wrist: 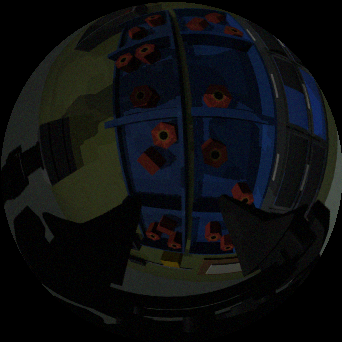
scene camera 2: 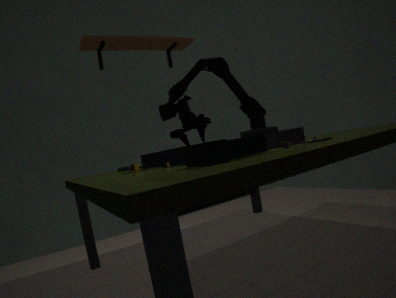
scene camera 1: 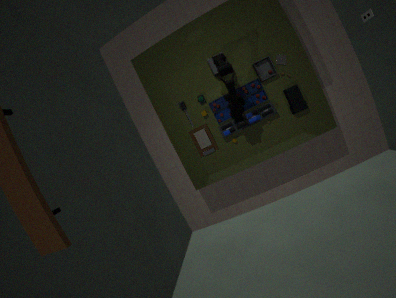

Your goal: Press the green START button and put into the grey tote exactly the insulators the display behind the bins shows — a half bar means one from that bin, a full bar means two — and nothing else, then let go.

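Pixels of known places: gripper, fingertip midpoint: (wrist: 181, 200) (scene camera 1: 229, 104); arm's base at its link origin: (wrist: 39, 154) (scene camera 2: 259, 129).
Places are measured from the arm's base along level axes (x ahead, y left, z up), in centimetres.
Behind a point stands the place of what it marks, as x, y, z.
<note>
My gripper (scene camera 2: 196, 143) {32.2, -1.7, -2.7} (wrist: 181, 200) {32.2, -1.7, -2.7} is open and empty, fingertips down at about the rim height of the blue bins (scene camera 1: 246, 103) {34.8, 11.5, -7.8} (wrist: 225, 65) {35.0, 12.8, -7.8}. Red-brown hexagonal insulators lie in the bins. In the wrist view one insulator (wrist: 215, 153) {34.5, 2.1, -5.3} lies ahead of the fingers, and another insulator (wrist: 242, 192) {38.7, -1.4, -5.4} is beside the right fingertip. The dark display (wrist: 291, 172) {44.4, 2.6, -4.4} behind the bins has cells with blue bars; their exact fill is hard to read. The grey tote (scene camera 1: 262, 68) {12.2, 31.1, -7.8} holds one red insulator (scene camera 1: 270, 72) {17.4, 35.5, -5.5}. A small green thing (scene camera 1: 201, 99) {21.6, -21.5, -4.4} may be the START button; it is too dim to tell.
A black box (scene camera 1: 295, 99) {42.5, 47.6, -3.2} lies beyond the display's end, on the tote side. A brown frame (scene camera 1: 195, 139) {50.9, -36.4, -7.8} with a white inside and a yellow block (scene camera 1: 204, 114) {33.6, -22.7, -4.5} lie at the opposite end. An orange shelf (scene camera 1: 25, 190) (scene camera 2: 135, 43) is on the wall.
</note>
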